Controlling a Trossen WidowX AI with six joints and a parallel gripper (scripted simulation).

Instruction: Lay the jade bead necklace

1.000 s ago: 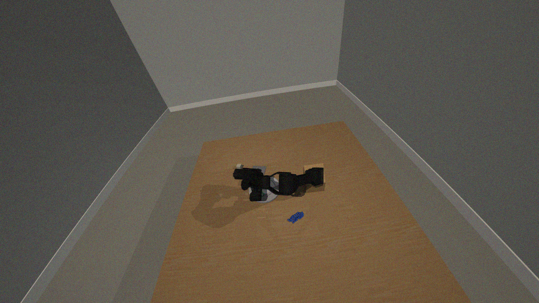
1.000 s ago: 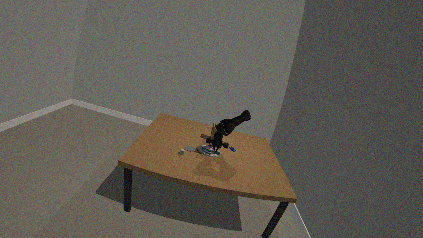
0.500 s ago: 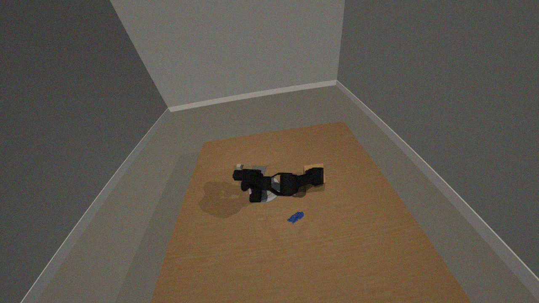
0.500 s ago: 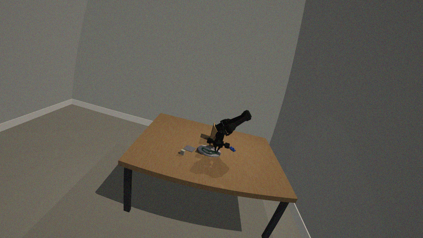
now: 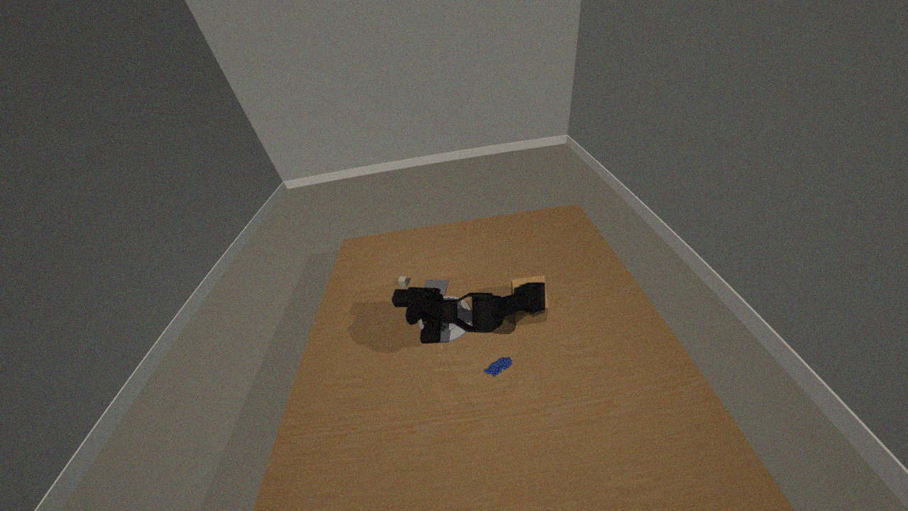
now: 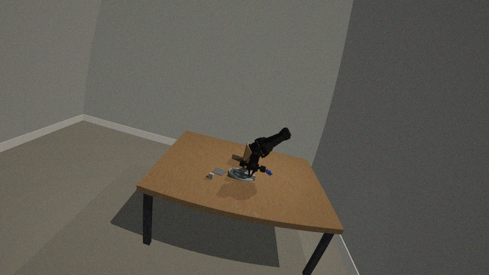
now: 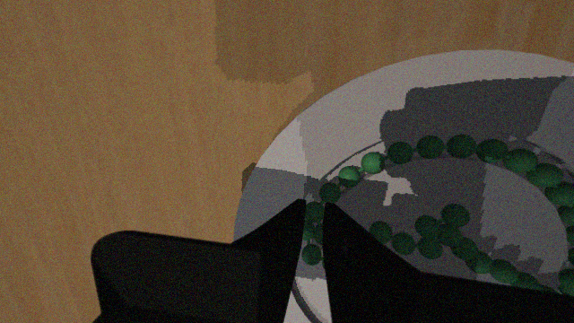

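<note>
Now: gripper tip 6 cm to the left of the round bead board, 3 cm past it and 1 cm above it. From my gripper tip the other things lie so: pale block 26 cm to the right, 15 cm ahead; then flat grey plate 22 cm to the right, 2 cm below, 1 cm ahead.
</note>
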